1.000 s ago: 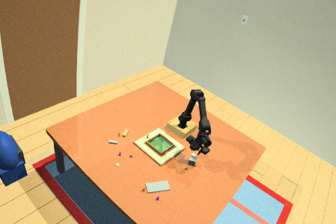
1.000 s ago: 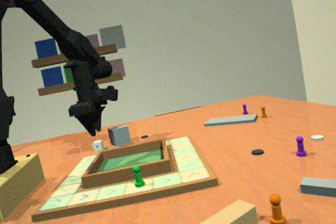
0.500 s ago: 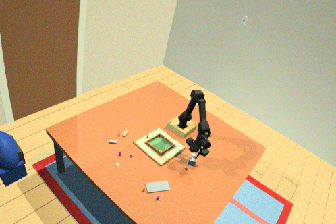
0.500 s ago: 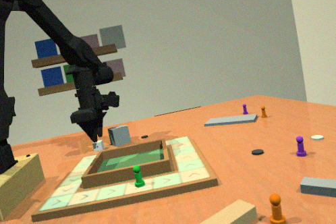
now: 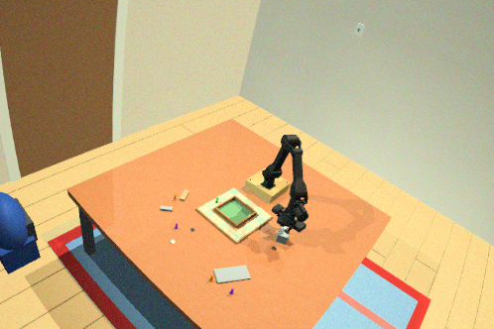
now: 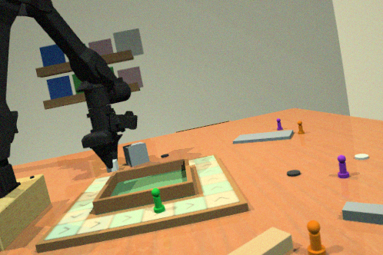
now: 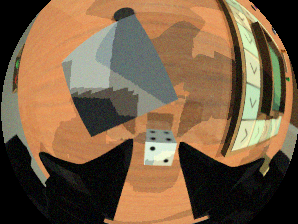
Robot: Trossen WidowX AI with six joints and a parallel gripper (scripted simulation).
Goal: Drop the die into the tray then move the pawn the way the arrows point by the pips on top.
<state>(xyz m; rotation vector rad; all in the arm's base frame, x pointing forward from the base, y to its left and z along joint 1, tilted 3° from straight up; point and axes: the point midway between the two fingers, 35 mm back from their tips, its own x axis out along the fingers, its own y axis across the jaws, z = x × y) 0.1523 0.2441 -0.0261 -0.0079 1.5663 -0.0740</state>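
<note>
My gripper tip is 60 mm short of the grey block, 30 mm to the right of it and 10 mm below it.
</note>
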